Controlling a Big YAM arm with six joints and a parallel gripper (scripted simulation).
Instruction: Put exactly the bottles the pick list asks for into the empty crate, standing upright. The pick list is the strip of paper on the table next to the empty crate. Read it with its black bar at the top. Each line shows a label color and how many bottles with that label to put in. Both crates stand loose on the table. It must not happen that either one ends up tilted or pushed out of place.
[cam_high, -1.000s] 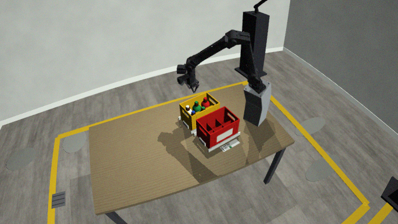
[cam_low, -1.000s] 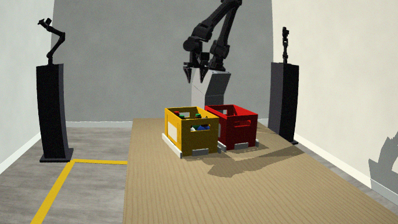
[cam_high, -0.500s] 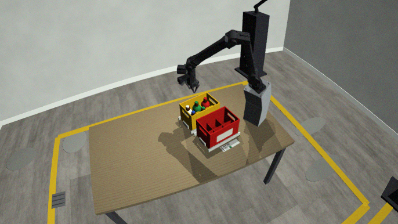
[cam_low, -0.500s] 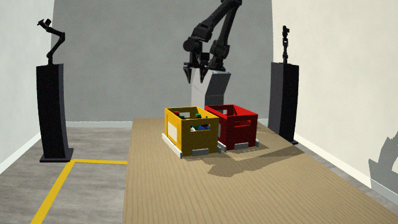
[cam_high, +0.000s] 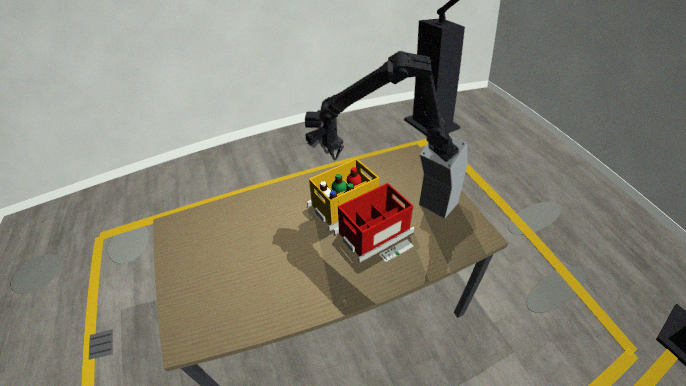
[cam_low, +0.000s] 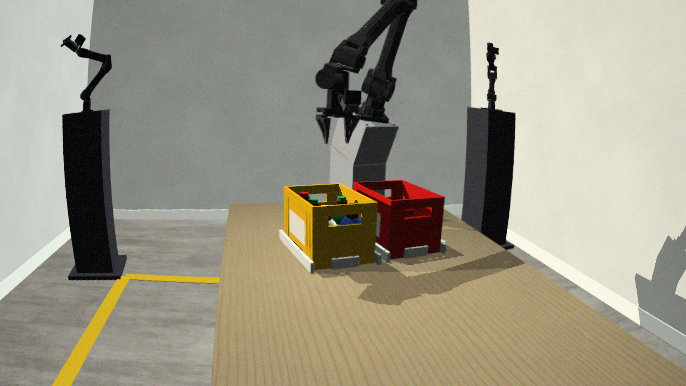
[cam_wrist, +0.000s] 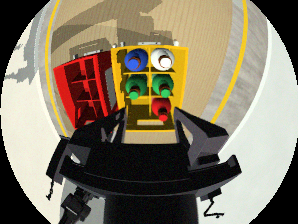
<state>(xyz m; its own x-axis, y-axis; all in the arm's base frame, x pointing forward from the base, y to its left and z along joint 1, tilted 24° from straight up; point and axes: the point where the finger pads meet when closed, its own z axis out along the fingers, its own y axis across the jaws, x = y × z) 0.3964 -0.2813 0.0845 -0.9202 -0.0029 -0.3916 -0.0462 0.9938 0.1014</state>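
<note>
Right now the white bottle is 25 cm below my hand, 4 cm to the right of it and 3 cm ahead of it. Round my hand: blue-capped bottle 25 cm below, 4 cm to the left, 2 cm ahead; red bottle 25 cm below, 14 cm behind, 5 cm to the right; yellow crate 25 cm below, 6 cm behind.
</note>
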